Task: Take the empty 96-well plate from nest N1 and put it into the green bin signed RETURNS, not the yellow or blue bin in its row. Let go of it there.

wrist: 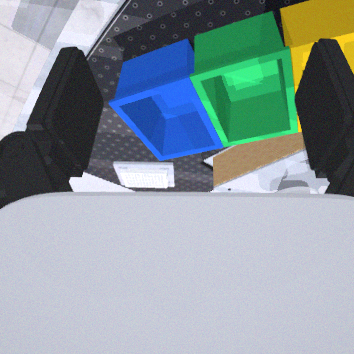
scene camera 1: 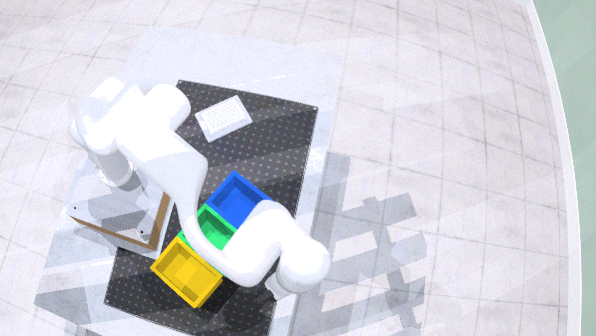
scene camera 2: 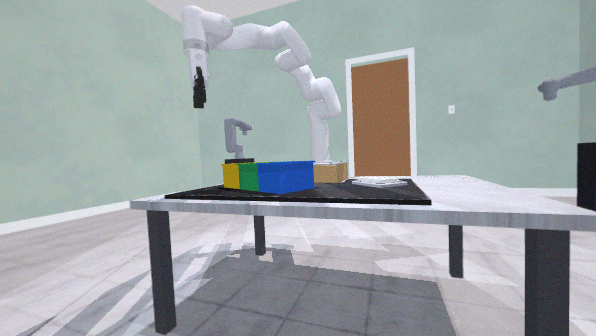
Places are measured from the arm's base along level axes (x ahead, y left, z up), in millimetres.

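Pixels of known places: gripper, between the fingertips: (wrist: 195, 69) (scene camera 2: 199, 105); arm's base, origin of its link: (scene camera 1: 116, 168) (scene camera 2: 320, 162).
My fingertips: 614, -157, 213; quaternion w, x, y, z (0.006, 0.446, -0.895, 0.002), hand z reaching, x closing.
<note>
Ahead of a thing's pixels: the offset from my fingertips to its middle, as dx, dy, dz. Level surfaces: height alone.
The white 96-well plate {-376, +484, -276} (scene camera 1: 223, 117) (scene camera 2: 380, 181) (wrist: 145, 179) sits in its light nest on the black mat, at the mat's far end from the yellow bin. The green bin {-228, +78, -245} (scene camera 1: 216, 230) (scene camera 2: 248, 177) (wrist: 260, 110) stands between the other two bins; its visible inside is empty, and the arm covers part of it in scene camera 1. My gripper (scene camera 2: 199, 106) (wrist: 195, 69) is open and empty, high above the table and away from the plate. In scene camera 1 the arm hides its fingers. No sign lettering can be read.
The blue bin (scene camera 1: 234, 199) (scene camera 2: 286, 177) (wrist: 175, 127) and the yellow bin (scene camera 1: 186, 272) (scene camera 2: 230, 176) flank the green one. The arm's wooden-sided base (scene camera 1: 160, 220) (scene camera 2: 330, 173) (wrist: 255, 155) stands beside the black mat {dz -295} (scene camera 1: 270, 135) (scene camera 2: 350, 195). Another small grey arm (scene camera 2: 231, 137) shows behind the bins.
</note>
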